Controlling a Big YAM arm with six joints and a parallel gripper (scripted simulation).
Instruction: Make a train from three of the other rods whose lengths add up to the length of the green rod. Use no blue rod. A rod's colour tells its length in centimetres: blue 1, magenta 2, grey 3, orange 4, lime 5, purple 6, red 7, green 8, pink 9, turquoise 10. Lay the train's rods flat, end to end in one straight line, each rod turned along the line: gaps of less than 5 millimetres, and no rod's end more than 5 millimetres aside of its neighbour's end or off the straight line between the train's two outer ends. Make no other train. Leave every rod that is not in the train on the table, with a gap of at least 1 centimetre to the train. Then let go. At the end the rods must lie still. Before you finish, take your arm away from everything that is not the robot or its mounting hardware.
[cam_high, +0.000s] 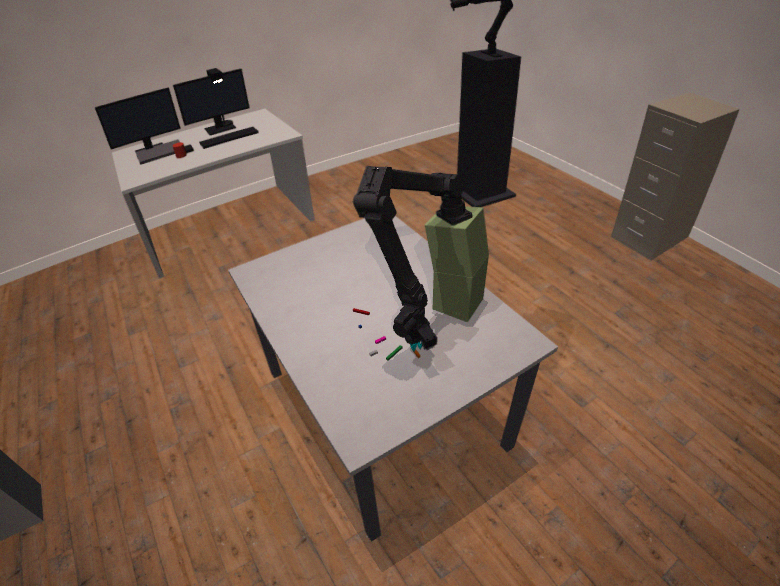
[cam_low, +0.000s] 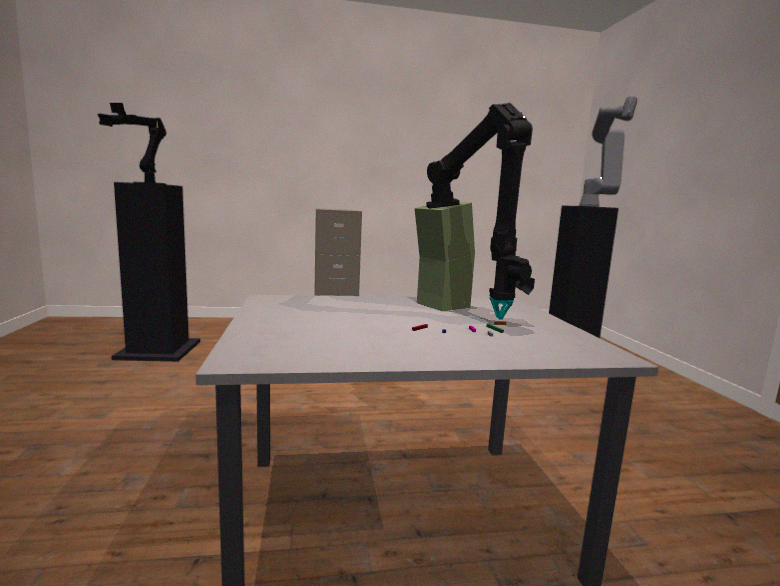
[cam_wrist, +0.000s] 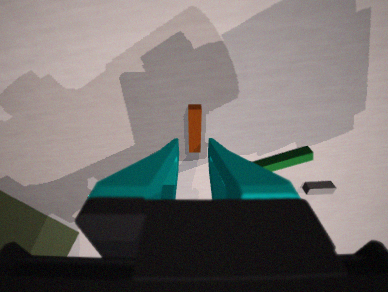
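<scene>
My gripper is now 2 cm above the orange rod. The rest, counted from my hand: grey rod (14 cm ahead, 7 cm to the right, 2 cm below); then green rod (7 cm ahead, 4 cm to the right, 2 cm below); then small blue rod (22 cm to the right, 13 cm ahead, 2 cm below).
</scene>
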